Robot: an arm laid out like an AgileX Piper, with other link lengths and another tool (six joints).
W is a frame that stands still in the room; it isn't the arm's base.
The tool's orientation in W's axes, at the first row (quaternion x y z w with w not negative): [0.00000 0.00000 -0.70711 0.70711]
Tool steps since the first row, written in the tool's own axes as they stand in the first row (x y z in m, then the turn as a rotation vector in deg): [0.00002 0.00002 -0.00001 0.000 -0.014 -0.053]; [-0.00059 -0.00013 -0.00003 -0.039 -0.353 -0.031]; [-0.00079 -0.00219 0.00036 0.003 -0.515 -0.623]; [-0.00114 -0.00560 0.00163 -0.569 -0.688 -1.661]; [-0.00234 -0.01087 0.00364 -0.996 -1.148 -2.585]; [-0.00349 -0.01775 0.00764 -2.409 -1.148 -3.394]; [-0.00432 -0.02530 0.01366 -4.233 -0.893 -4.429]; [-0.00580 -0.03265 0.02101 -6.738 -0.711 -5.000]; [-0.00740 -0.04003 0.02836 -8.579 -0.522 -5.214]
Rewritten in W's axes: [0.00002 -0.00002 -0.00001 -0.014 0.000 -0.053]; [-0.00013 0.00059 -0.00003 -0.353 0.039 -0.031]; [-0.00219 0.00079 0.00036 -0.515 -0.003 -0.623]; [-0.00560 0.00114 0.00163 -0.688 0.569 -1.661]; [-0.01087 0.00234 0.00364 -1.148 0.996 -2.585]; [-0.01775 0.00349 0.00764 -1.148 2.409 -3.394]; [-0.02530 0.00432 0.01366 -0.893 4.233 -4.429]; [-0.03265 0.00580 0.02101 -0.711 6.738 -5.000]; [-0.04003 0.00740 0.02836 -0.522 8.579 -5.214]
